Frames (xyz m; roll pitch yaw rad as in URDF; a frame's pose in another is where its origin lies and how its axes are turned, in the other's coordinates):
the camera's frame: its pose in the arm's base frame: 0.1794 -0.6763 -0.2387 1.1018 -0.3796 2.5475
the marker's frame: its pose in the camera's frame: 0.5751 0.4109 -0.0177 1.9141 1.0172 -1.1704
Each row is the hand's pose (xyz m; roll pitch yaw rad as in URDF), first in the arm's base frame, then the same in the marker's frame.
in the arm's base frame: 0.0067 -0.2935 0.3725 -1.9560 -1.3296 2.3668
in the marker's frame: -0.2939 0.3098 -0.0438 -2.0166 0.7907 -2.5156
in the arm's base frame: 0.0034 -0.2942 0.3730 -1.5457 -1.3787 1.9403
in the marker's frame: -0.2918 0.3080 -0.0458 -2.0915 0.7177 -2.6151
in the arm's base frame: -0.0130 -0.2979 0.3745 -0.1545 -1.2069 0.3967
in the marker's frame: -0.2806 0.2994 -0.0549 -2.3312 0.3646 -2.8489
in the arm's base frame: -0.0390 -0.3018 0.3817 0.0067 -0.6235 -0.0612
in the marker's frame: -0.2663 0.2849 -0.0731 -2.5633 -0.2425 -3.0398
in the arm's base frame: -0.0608 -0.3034 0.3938 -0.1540 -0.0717 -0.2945
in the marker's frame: -0.2588 0.2709 -0.0924 -2.7430 -0.8263 3.1234
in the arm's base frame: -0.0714 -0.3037 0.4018 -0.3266 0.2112 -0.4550
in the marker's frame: -0.2567 0.2635 -0.1032 -2.8773 -1.1506 3.0914
